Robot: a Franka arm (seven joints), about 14 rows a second.
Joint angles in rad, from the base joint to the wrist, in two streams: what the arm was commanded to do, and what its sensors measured. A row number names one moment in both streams.
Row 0, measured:
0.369, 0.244, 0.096, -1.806, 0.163, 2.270, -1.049
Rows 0 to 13, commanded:
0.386, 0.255, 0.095, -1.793, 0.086, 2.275, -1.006
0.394, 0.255, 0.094, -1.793, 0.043, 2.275, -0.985
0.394, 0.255, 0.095, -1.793, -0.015, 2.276, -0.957
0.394, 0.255, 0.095, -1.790, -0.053, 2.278, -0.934
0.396, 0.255, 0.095, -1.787, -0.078, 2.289, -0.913
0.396, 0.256, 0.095, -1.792, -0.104, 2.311, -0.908
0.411, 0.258, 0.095, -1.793, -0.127, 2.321, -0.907
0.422, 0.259, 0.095, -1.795, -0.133, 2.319, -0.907
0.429, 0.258, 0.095, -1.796, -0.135, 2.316, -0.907
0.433, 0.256, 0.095, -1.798, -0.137, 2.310, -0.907
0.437, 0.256, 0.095, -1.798, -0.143, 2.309, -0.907
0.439, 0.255, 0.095, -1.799, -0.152, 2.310, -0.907
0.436, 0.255, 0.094, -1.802, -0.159, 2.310, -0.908
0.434, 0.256, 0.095, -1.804, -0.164, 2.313, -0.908
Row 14, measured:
0.438, 0.250, 0.095, -1.806, -0.124, 2.303, -0.933
